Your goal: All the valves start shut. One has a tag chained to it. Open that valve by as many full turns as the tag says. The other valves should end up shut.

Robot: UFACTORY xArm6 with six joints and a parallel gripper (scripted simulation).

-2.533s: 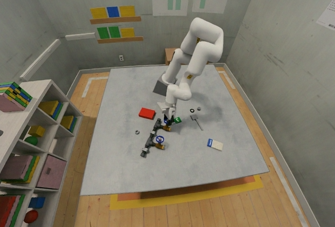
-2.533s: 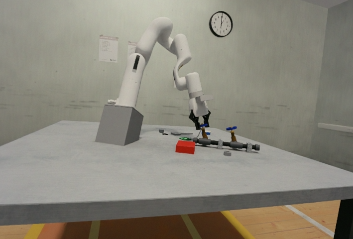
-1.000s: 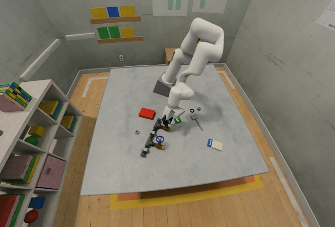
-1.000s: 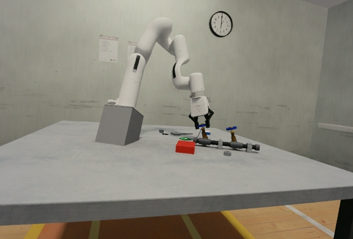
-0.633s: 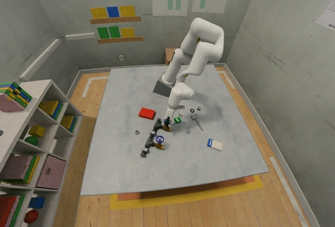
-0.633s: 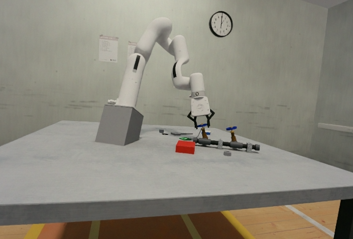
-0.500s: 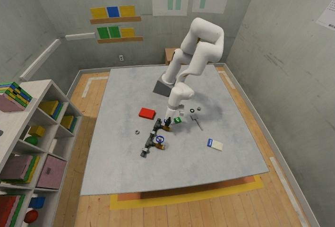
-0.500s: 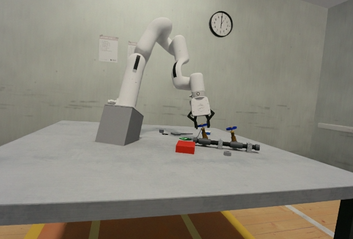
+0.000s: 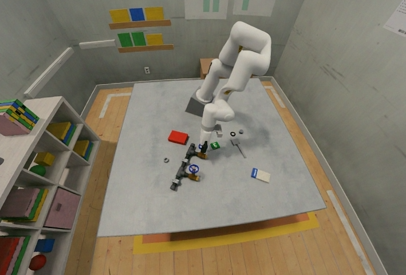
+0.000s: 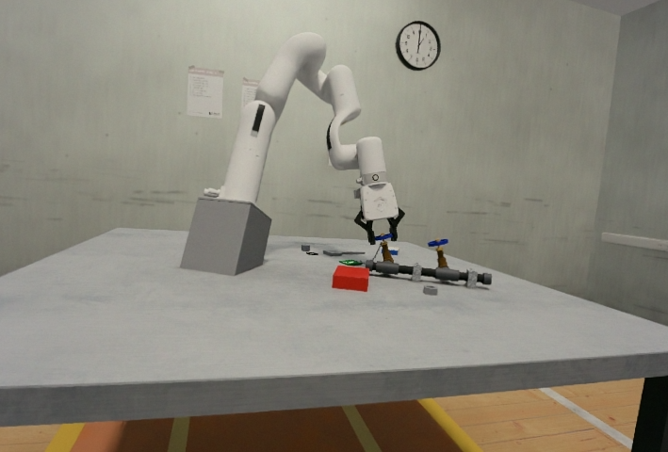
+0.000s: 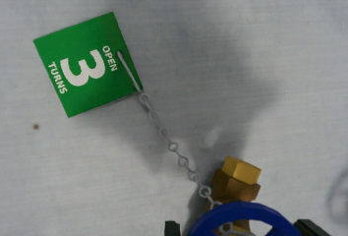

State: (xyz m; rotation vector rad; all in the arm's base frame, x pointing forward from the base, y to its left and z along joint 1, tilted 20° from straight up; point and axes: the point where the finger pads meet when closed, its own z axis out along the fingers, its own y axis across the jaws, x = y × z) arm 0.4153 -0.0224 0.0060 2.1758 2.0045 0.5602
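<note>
The green tag is 90 mm to the left of my hand, 90 mm below it and 60 mm behind it. Also, from my hand: grey nut: 240 mm to the right, 90 mm below, 40 mm ahead; then red block: 170 mm to the right, 130 mm behind, 80 mm below; then grey flat tool: 250 mm to the left, 90 mm below, 50 mm behind.
</note>
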